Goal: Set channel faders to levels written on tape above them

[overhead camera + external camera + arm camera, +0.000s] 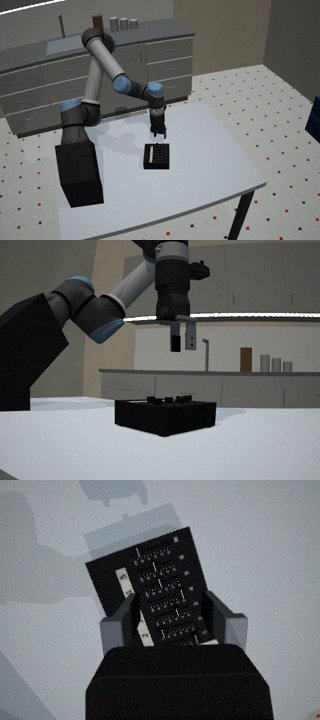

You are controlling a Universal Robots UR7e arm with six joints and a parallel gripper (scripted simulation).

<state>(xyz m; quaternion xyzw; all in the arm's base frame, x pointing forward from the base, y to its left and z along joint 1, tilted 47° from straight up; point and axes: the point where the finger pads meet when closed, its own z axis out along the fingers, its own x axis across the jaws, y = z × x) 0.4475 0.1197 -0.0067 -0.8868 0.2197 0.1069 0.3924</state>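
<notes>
The channel 2 cap is 40 mm behind my hand, 50 mm to the right of it and 110 mm below it. The rest, counted from my hand: channel 3 cap: 10 mm behind, 40 mm to the right, 110 mm below; channel 4 cap: 10 mm ahead, 20 mm to the right, 110 mm below; channel 6 cap: 30 mm to the left, 110 mm below.
</notes>
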